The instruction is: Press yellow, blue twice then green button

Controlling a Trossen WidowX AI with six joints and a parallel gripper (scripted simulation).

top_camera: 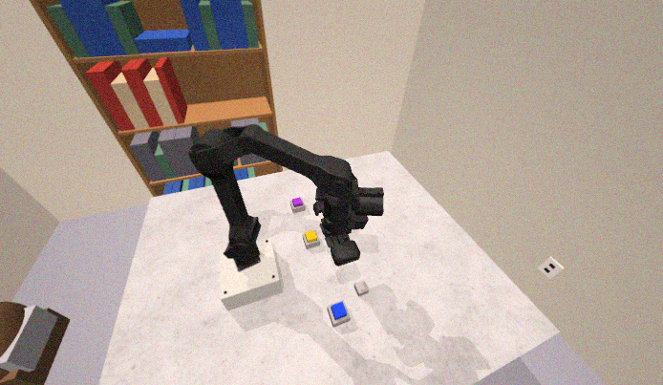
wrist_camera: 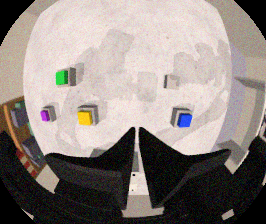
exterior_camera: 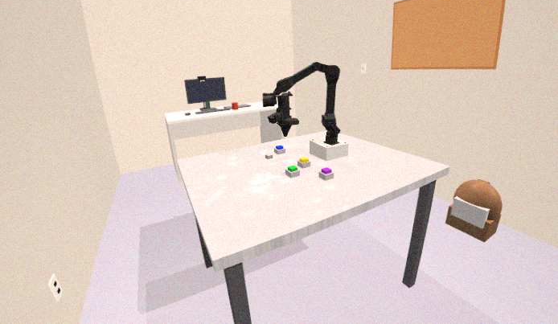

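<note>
Now: gripper tip 12 cm to the left of the blue button, 10 cm above it and 5 cm past it. Also, from my gripper tip: small grey block 12 cm below, 9 cm to the right, 4 cm ahead; yellow button 12 cm to the left, 10 cm below, 1 cm behind; green button 17 cm to the left, 10 cm below, 10 cm ahead.
</note>
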